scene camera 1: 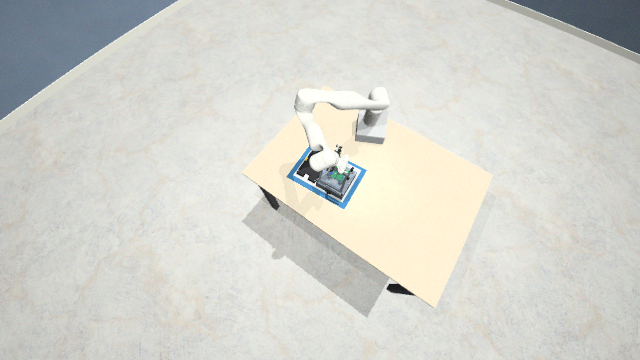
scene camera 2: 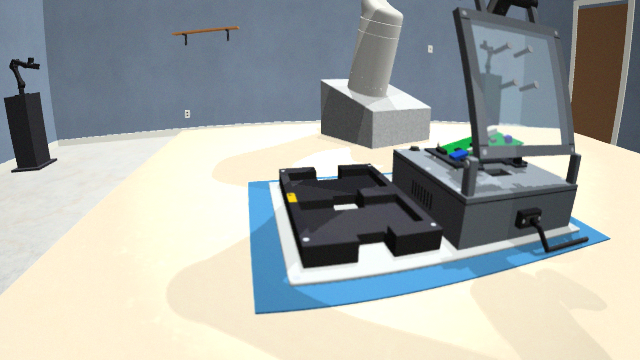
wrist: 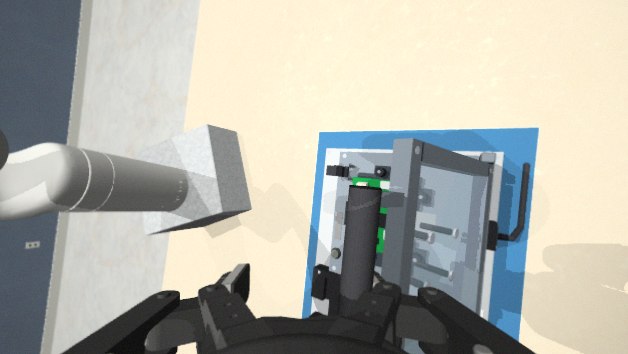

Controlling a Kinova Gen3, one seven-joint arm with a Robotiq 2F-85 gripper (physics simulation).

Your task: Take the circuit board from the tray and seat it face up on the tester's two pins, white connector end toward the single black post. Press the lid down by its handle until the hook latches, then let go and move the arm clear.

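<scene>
The circuit board, green, lies on the grey tester, with white connectors near a round black post in the wrist view. Whether it sits fully on the pins is hidden. The clear lid stands steeply raised, with a grey frame. Its thick dark handle runs beside the frame. My gripper is open. In the wrist view the handle lies between the finger lines, nearer the right finger and not gripped. The black tray shows two empty pockets.
The tray and tester stand on a white plate over a blue mat. A bent black rod sticks out from the tester's side. The arm's grey base block stands on the table behind them.
</scene>
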